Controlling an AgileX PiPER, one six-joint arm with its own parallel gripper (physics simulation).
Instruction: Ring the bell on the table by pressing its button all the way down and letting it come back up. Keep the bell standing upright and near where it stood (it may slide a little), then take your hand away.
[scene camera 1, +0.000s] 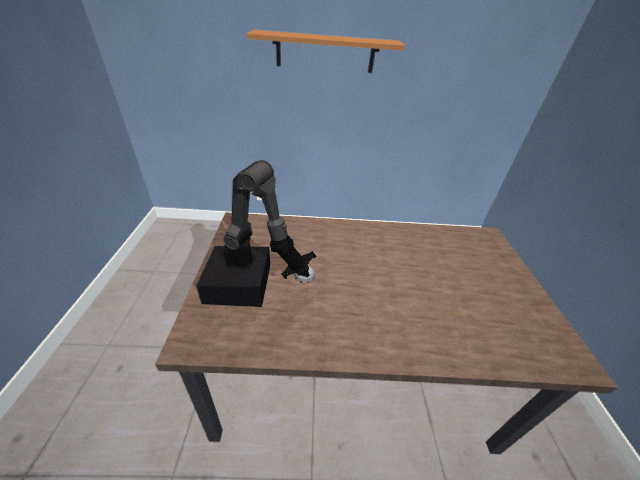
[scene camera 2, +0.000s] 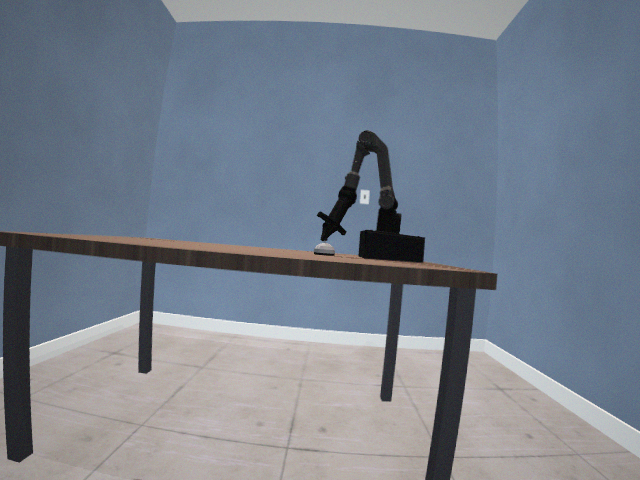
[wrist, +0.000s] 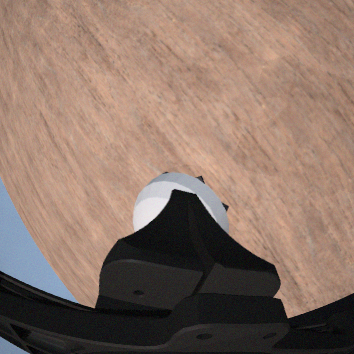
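The bell (scene camera 1: 306, 277) (scene camera 2: 324, 249) (wrist: 150, 207) is a small light grey and white dome on a dark base. It stands upright on the wooden table (scene camera 1: 413, 310) (scene camera 2: 232, 255), beside the arm's black base box. My gripper (scene camera 1: 307, 273) (scene camera 2: 324, 239) (wrist: 179, 206) is shut and holds nothing. It tilts down over the bell with its fingertips at the top of the dome, at the button's place. The button is hidden by the fingertips, so how far it is pressed does not show. In the wrist view the fingers cover the lower part of the bell.
The black base box (scene camera 1: 232, 281) (scene camera 2: 391, 246) of the arm stands on the table close to the bell. An orange wall shelf (scene camera 1: 325, 39) hangs high on the back wall, well above the table. Blue walls surround the table.
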